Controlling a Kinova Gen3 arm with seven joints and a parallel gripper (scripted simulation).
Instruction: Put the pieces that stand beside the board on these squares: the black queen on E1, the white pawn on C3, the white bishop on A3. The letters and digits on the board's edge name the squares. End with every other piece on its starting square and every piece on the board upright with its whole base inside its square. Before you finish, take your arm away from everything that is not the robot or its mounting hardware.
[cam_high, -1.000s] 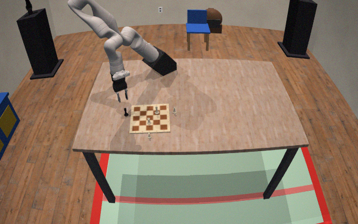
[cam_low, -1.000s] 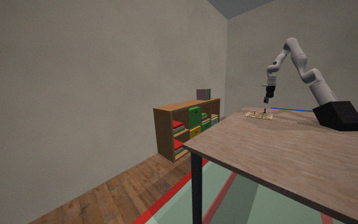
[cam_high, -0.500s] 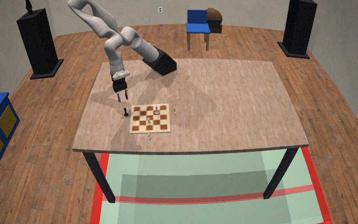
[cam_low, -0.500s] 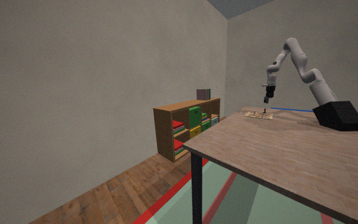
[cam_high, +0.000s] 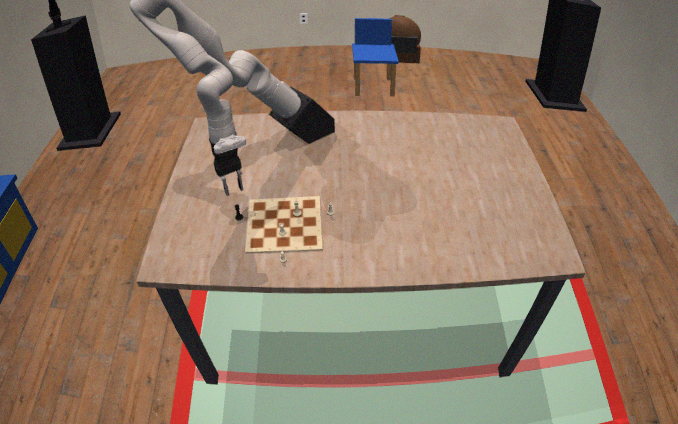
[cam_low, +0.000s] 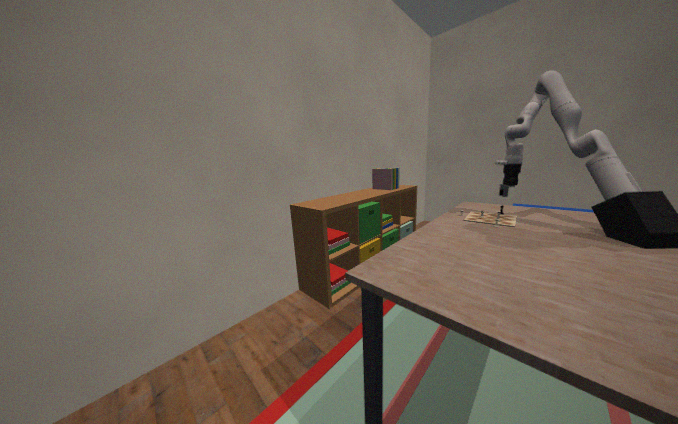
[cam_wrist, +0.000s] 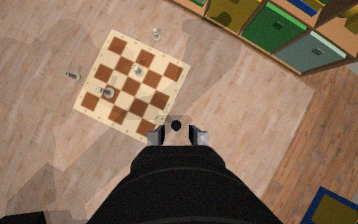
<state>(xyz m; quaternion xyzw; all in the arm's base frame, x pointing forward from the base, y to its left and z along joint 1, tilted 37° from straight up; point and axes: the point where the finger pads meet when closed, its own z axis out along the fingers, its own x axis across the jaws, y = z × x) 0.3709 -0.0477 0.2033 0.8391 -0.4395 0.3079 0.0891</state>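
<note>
The black queen lies 10 cm below my hand. From my hand the other things lie so: white pawn 17 cm ahead, 15 cm to the left, 11 cm below; then chessboard 3 cm ahead, 14 cm to the left, 12 cm below.
</note>
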